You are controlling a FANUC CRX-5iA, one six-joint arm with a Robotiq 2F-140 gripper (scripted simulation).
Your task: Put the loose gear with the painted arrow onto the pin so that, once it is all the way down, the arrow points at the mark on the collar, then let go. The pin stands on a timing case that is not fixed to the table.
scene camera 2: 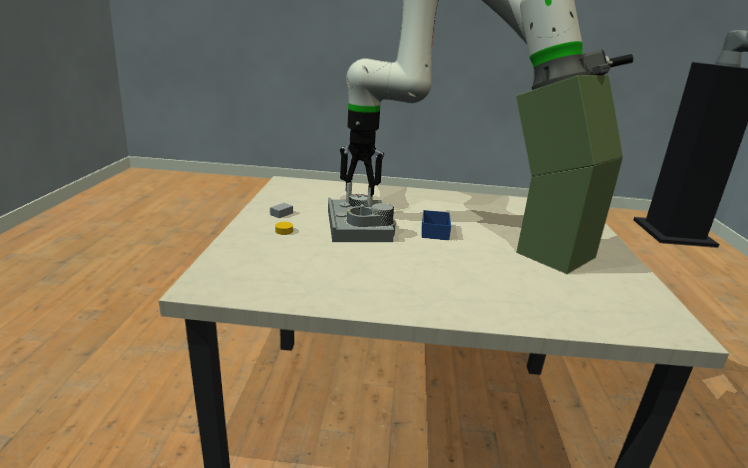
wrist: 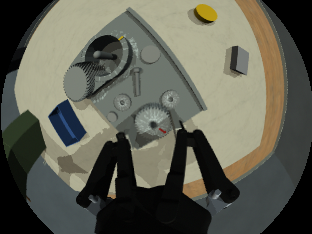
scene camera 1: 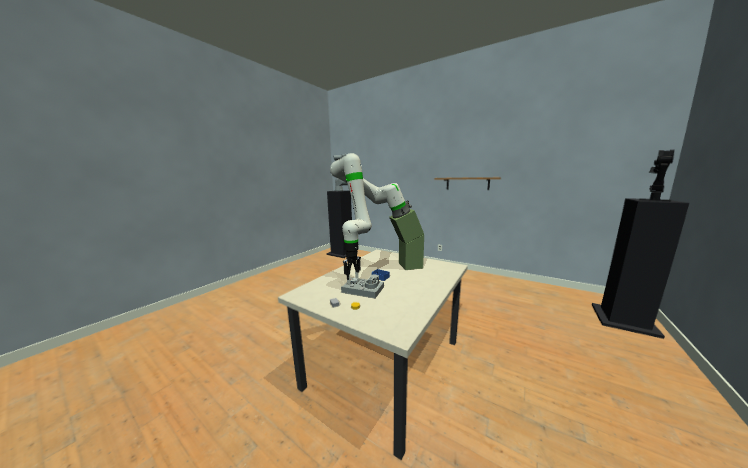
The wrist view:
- my gripper: 153,118
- grey timing case: 83,78
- grey gear: 152,121
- blue box: 65,114
